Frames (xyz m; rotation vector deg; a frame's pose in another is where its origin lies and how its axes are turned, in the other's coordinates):
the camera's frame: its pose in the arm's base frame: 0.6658 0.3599 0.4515 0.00 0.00 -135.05
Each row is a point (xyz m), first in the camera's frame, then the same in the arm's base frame.
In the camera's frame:
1: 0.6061 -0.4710 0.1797
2: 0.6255 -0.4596 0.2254
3: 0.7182 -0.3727 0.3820
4: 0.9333 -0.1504 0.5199
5: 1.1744 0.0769 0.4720
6: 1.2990 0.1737 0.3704
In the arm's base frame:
1: -0.0959 0.2650 0.6312
2: -0.1016 0.2433 0.6769
3: -0.1058 0.1163 0.8335
4: -0.1010 -0.1930 0.9714
5: -0.1110 -0.5242 0.9235
6: -0.1308 -0.6808 0.8219

